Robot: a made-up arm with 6 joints.
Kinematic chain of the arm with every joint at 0, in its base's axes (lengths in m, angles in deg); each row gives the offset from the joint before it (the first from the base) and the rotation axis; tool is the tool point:
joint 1: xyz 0 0 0.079 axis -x
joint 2: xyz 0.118 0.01 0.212 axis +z
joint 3: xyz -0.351 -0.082 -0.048 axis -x
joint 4: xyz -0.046 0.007 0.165 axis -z
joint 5: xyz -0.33 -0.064 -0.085 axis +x
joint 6: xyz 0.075 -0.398 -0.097 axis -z
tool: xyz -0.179 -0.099 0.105
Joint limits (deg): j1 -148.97..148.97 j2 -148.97..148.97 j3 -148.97..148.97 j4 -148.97..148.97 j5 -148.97..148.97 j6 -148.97..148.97
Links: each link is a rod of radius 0.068 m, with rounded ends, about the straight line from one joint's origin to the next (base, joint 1, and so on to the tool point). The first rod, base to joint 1, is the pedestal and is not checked.
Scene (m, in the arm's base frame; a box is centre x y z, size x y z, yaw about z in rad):
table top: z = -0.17
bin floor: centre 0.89 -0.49 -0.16 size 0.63 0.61 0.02 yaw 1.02
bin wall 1: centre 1.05 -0.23 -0 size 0.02 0.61 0.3 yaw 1.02
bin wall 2: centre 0.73 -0.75 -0 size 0.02 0.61 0.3 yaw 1.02
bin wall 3: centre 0.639 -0.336 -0 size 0.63 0.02 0.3 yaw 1.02
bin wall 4: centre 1.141 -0.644 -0 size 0.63 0.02 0.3 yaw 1.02
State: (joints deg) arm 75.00 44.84 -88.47 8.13 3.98 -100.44
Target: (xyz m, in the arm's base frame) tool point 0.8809 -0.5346 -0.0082
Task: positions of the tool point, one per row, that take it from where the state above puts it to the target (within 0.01 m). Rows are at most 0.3 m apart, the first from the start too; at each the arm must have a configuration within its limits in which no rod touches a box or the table.
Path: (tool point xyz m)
1: -0.0570 -0.5154 0.6760
2: 0.1253 -0.4237 0.8231
3: 0.3123 -0.2835 0.8975
4: 0.4775 -0.1171 0.8941
5: 0.6001 0.0512 0.8223
6: 0.6689 0.1990 0.7022
7: 0.6842 0.3107 0.5588
8: 0.7874 0.1344 0.6391
9: 0.8762 -0.0937 0.6286
10: 0.9319 -0.3205 0.5004
11: 0.9366 -0.4818 0.2695
12: 0.8809 -0.5345 -0.0083

